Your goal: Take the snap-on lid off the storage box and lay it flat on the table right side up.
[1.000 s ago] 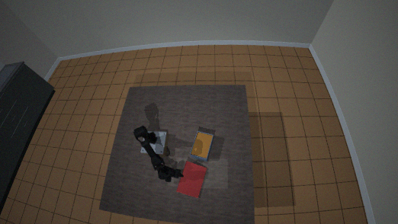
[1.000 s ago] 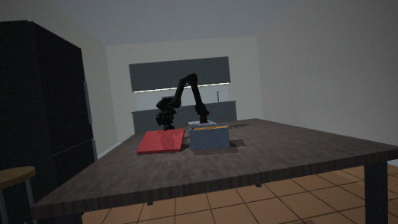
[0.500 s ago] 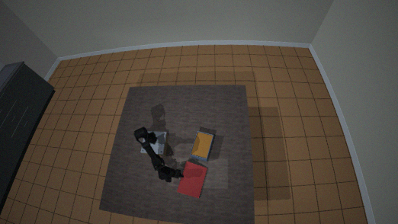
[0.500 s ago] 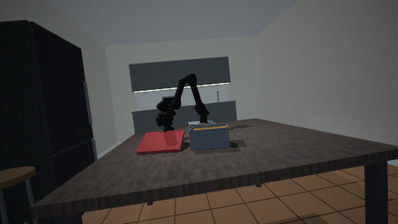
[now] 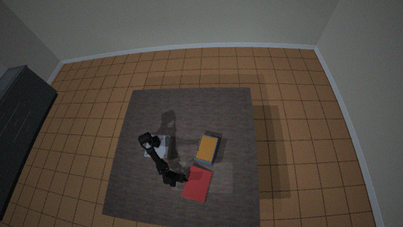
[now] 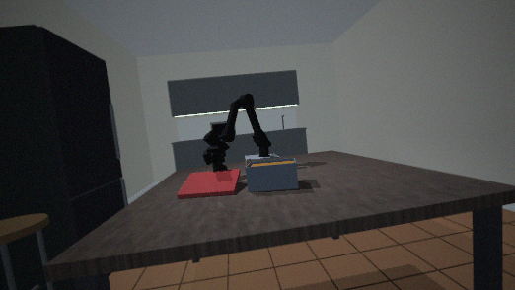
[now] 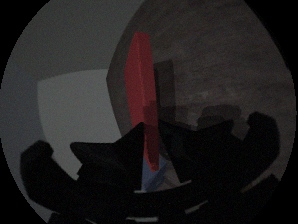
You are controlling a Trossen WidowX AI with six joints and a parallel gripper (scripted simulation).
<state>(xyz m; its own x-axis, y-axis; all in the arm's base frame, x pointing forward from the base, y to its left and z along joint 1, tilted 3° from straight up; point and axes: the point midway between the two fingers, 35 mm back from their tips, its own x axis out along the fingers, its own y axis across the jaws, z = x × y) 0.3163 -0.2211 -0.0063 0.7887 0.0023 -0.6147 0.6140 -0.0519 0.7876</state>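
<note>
The red lid lies 8 cm ahead of my gripper tip and 2 cm below it. The rest, counted from my gripper tip: storage box 8 cm ahead, 28 cm to the left, 1 cm below.
</note>
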